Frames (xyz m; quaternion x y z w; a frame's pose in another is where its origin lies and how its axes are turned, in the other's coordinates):
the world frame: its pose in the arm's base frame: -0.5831 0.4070 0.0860 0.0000 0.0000 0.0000 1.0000
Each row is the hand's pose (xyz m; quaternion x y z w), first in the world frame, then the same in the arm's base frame.
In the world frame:
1: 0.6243 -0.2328 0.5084 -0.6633 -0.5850 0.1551 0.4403
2: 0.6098 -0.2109 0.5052 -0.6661 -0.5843 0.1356 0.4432
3: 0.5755 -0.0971 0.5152 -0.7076 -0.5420 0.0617 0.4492
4: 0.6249 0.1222 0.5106 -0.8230 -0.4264 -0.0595 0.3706
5: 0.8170 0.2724 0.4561 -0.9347 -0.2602 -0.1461 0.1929
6: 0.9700 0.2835 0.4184 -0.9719 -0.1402 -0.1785 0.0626
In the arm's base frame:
1: 0.0412 0.1742 0.5944 -0.6633 -0.5850 0.1551 0.4403
2: 0.0267 0.1961 0.5912 -0.6661 -0.5843 0.1356 0.4432
3: -0.0076 0.3099 0.6012 -0.7076 -0.5420 0.0617 0.4492
4: 0.0418 0.5292 0.5966 -0.8230 -0.4264 -0.0595 0.3706
5: 0.2339 0.6794 0.5421 -0.9347 -0.2602 -0.1461 0.1929
6: 0.3869 0.6905 0.5044 -0.9719 -0.1402 -0.1785 0.0626

